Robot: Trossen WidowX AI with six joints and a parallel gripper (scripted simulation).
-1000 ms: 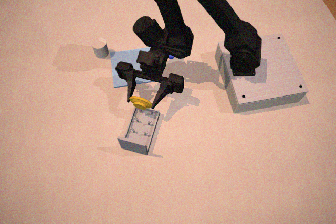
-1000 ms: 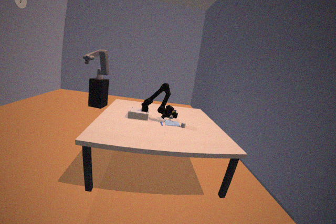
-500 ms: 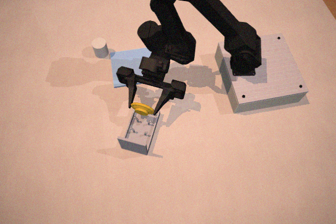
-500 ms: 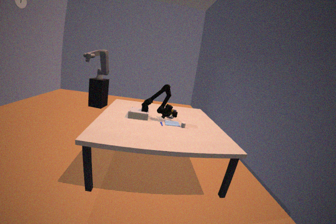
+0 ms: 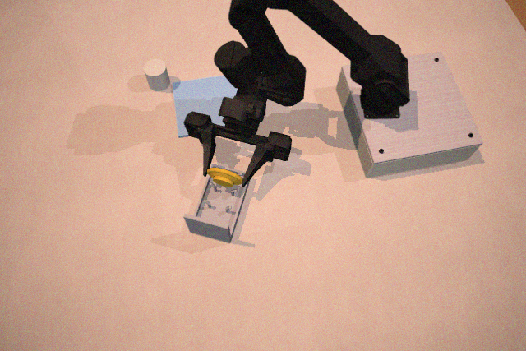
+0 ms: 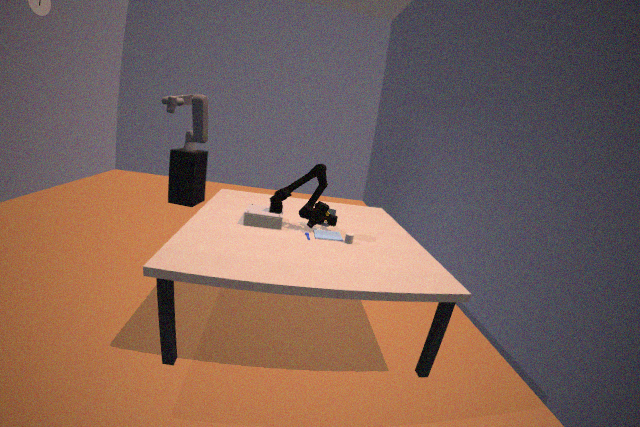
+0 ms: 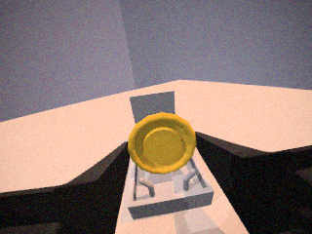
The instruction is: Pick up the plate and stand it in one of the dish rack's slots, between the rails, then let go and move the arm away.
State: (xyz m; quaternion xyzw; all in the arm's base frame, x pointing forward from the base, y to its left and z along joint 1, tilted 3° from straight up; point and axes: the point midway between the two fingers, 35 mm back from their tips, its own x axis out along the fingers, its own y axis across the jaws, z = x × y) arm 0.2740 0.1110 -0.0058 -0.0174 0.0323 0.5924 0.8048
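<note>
My gripper tip is now 10 mm to the left of the yellow plate. Also, from my gripper tip: grey dish rack 30 mm below, 20 mm to the left, 10 mm ahead; then light blue mat 190 mm to the right, 50 mm below, 30 mm ahead; then blue spoon 250 mm to the right, 80 mm behind, 50 mm below.
</note>
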